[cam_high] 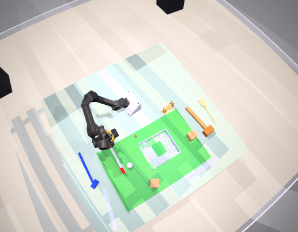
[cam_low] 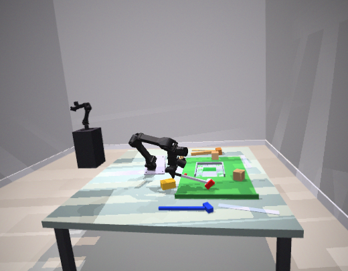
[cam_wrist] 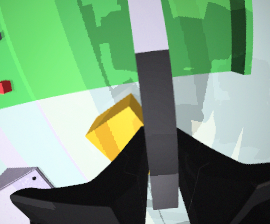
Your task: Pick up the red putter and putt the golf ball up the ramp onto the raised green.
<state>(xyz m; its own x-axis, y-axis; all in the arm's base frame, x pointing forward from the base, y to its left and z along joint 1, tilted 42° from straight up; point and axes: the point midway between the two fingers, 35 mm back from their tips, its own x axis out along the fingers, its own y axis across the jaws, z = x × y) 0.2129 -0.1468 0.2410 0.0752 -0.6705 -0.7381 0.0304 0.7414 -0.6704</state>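
Right now the yellow block is 5 cm behind my gripper tip, 3 cm to the left of it and 5 cm below it. From my gripper tip the other things lie so: blue putter (10 cm ahead, 24 cm to the right, 6 cm below); white golf ball (23 cm ahead, 5 cm to the left, 5 cm below); small red cube (5 cm ahead, 20 cm to the left, 7 cm below).
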